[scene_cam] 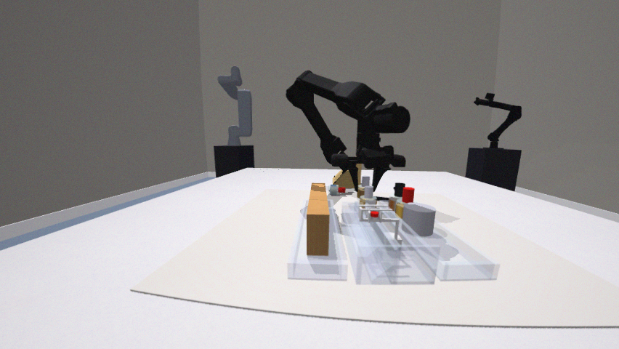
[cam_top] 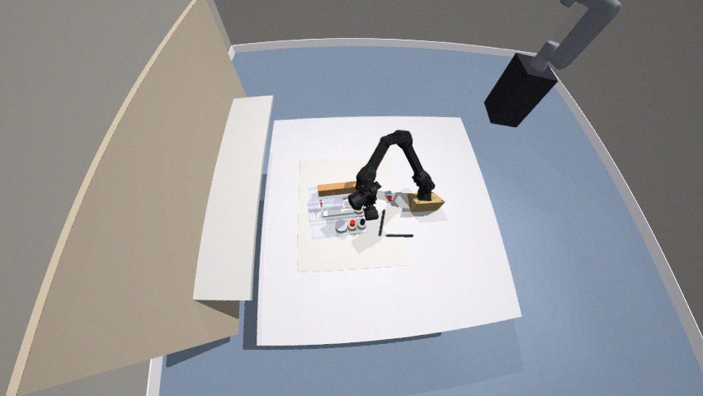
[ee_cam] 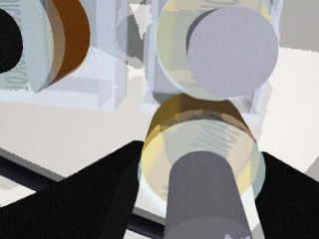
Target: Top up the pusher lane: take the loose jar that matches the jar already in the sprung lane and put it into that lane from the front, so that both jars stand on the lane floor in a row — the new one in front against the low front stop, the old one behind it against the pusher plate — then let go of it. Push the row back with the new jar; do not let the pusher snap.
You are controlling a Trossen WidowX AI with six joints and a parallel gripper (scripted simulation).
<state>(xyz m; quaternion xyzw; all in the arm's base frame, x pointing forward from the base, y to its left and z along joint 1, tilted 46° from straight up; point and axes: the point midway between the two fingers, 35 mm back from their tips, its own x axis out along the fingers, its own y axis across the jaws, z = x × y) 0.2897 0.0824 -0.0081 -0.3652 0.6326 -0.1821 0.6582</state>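
My gripper tip is 12 cm short of the wide grey cylinder, 11 cm to the right of it and 2 cm above it. From my gripper tip the other things lie so: red mark: 23 cm ahead, 1 cm to the left, 2 cm above; sprung lane: 18 cm ahead, 1 cm to the left, 3 cm below.
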